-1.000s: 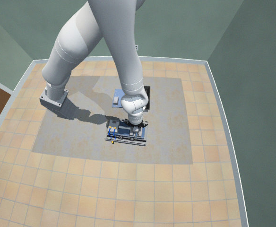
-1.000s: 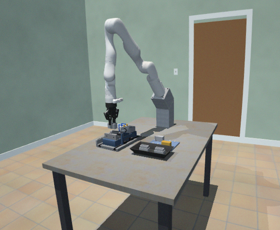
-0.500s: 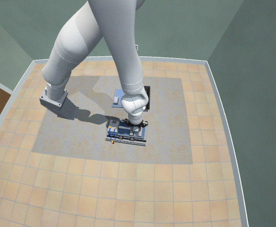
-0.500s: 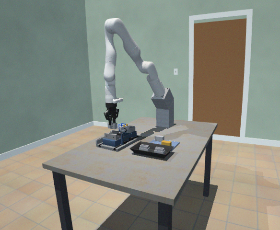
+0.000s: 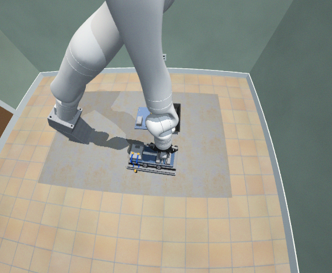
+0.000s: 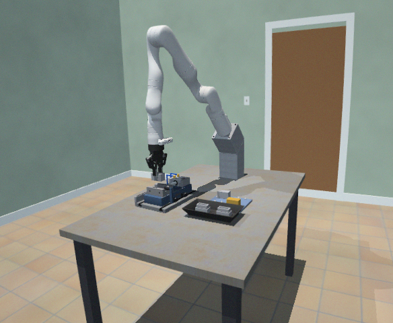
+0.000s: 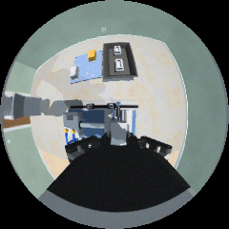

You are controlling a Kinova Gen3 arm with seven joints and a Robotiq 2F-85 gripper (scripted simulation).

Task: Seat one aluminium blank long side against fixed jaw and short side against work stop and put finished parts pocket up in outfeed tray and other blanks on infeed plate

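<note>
The fixed jaw is 3 cm ahead of my hand, 1 cm to the left of it and 9 cm below it. Also, from my hand: vise: 7 cm behind, 1 cm to the left, 13 cm below; work stop: 5 cm to the left, 8 cm below; hose end block: 17 cm behind, 9 cm below.
</note>
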